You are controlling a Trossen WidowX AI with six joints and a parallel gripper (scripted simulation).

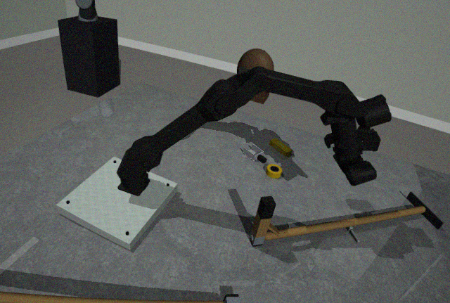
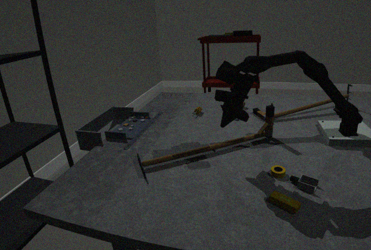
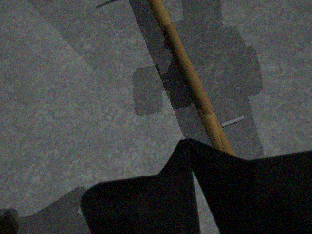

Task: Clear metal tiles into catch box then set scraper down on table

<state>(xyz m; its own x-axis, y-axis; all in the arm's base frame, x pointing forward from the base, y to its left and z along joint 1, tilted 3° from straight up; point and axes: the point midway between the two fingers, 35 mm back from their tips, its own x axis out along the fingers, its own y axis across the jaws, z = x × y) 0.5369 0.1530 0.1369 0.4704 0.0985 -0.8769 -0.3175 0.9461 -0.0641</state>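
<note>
Now: the long scraper 40 mm ahead of my gripper tip, 40 mm to the right of it and 70 mm below it. Round my gripper tip: yellow level: 200 mm behind, 250 mm to the left, 120 mm below; grey clamp: 270 mm behind, 160 mm to the left, 120 mm below; yellow tape roll: 200 mm behind, 100 mm to the left, 120 mm below.
</note>
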